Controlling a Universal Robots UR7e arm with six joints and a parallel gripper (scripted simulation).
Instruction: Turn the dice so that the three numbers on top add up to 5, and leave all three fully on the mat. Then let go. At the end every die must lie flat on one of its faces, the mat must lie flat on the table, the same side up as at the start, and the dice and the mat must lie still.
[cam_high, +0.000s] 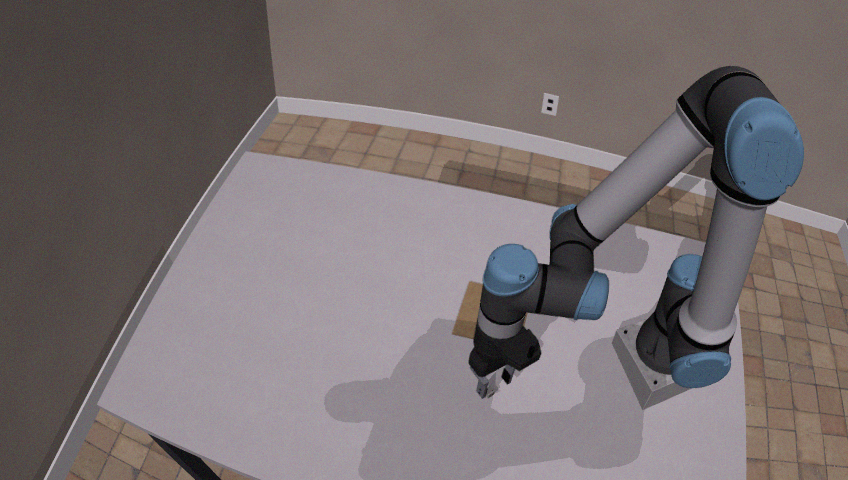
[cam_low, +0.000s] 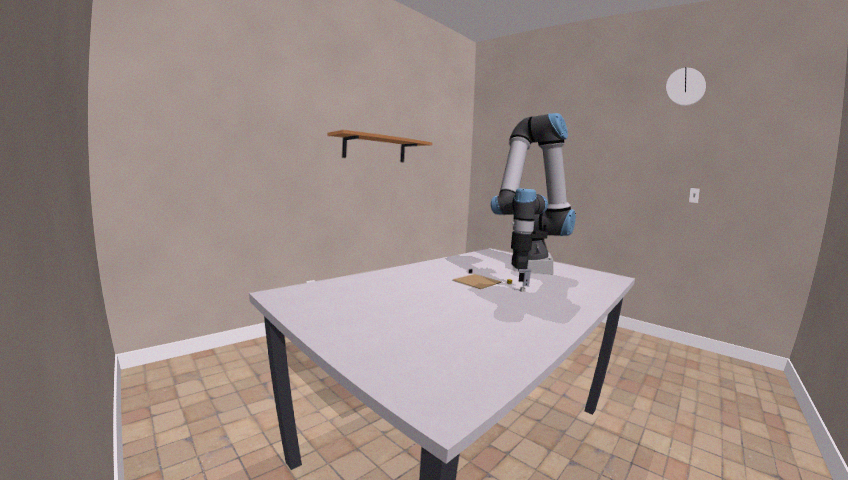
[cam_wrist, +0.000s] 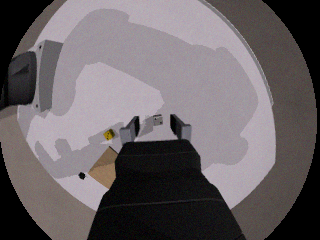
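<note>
My gripper is now 1 cm short of the white die and 4 cm above it. Round my hand: mat: 5 cm ahead, 18 cm to the right, 4 cm below; then black die: 3 cm behind, 28 cm to the right, 4 cm below; then yellow die: 4 cm behind, 9 cm to the right, 4 cm below.
</note>
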